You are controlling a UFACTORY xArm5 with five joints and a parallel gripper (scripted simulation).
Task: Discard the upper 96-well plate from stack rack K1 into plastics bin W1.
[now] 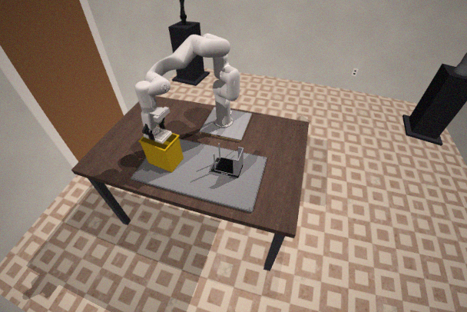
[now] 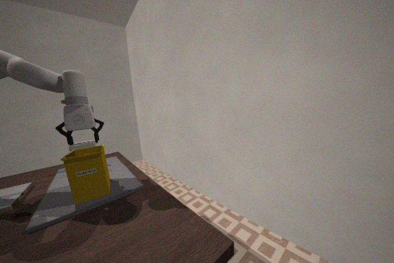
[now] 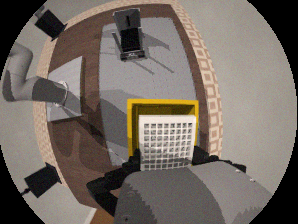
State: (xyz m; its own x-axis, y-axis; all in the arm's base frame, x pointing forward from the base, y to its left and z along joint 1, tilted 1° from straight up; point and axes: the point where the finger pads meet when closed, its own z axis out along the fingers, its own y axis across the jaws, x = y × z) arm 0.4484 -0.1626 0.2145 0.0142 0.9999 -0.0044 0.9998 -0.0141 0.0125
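Now: hand 10 mm above the white 96-well plate. Round my hand: yellow plastics bin W1 (130 mm below).
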